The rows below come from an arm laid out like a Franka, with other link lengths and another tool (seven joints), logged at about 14 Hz.
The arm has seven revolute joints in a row. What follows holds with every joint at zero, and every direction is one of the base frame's. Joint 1 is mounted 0.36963 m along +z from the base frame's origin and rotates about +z. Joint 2 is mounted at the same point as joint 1 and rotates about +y. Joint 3 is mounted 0.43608 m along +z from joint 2 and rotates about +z. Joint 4 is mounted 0.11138 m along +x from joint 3 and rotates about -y. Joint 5 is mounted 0.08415 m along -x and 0.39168 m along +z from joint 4 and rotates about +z. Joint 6 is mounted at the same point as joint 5 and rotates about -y. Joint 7 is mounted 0.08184 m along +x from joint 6 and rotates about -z. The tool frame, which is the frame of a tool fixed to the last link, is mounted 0.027 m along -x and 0.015 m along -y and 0.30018 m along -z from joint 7; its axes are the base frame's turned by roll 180, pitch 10 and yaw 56.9 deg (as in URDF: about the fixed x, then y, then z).
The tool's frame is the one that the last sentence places.
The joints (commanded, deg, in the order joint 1, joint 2, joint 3, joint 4, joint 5, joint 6, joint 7), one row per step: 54.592, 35.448, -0.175, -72.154, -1.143, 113.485, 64.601; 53.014, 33.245, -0.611, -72.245, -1.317, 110.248, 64.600; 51.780, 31.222, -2.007, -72.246, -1.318, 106.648, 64.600; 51.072, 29.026, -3.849, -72.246, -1.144, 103.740, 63.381; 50.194, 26.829, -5.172, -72.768, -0.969, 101.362, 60.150; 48.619, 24.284, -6.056, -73.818, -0.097, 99.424, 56.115; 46.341, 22.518, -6.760, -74.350, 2.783, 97.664, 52.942; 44.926, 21.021, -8.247, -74.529, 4.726, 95.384, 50.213
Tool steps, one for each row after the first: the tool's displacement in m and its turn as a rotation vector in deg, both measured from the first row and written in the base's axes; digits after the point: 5 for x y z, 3 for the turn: 0.01392, -0.02976, 0.02600, -1.152, 0.331, -1.967; 0.02938, -0.06518, 0.04958, -2.826, 0.737, -4.505; 0.04251, -0.09762, 0.07649, -3.841, 0.655, -5.771; 0.05107, -0.12945, 0.09941, -4.758, 0.841, -4.772; 0.05795, -0.16320, 0.12250, -4.814, 1.634, -3.358; 0.06388, -0.19073, 0.13959, -3.228, 3.893, -3.421; 0.06880, -0.21981, 0.15573, -2.584, 5.556, -3.593
